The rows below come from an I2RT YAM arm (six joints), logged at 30 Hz.
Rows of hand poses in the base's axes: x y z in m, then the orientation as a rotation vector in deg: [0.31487 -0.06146 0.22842 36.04 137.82 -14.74]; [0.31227 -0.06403 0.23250 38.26 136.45 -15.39]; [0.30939 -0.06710 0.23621 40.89 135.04 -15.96]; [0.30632 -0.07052 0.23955 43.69 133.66 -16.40]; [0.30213 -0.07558 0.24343 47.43 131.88 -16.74]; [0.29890 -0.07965 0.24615 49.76 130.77 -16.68]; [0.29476 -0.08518 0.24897 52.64 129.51 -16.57]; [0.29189 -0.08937 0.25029 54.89 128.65 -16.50]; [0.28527 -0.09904 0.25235 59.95 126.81 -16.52]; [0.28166 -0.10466 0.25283 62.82 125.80 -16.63]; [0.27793 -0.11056 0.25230 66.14 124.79 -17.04]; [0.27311 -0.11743 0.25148 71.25 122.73 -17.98]
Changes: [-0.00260 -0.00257 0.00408 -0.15 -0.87 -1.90]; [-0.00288 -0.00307 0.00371 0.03 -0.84 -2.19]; [-0.00307 -0.00342 0.00334 0.19 -0.78 -2.29]; [-0.00419 -0.00506 0.00388 0.46 -0.99 -3.00]; [-0.00323 -0.00407 0.00272 0.48 -0.66 -1.81]; [-0.00414 -0.00553 0.00282 0.67 -0.69 -2.21]; [-0.00287 -0.00419 0.00132 0.57 -0.39 -1.71]; [-0.00662 -0.00967 0.00206 1.24 -0.62 -3.89]; [-0.00361 -0.00562 0.00048 0.68 -0.23 -2.23]; [-0.00373 -0.00590 -0.00053 0.71 0.04 -2.61]; [-0.00482 -0.00687 -0.00082 0.76 -0.11 -4.21]
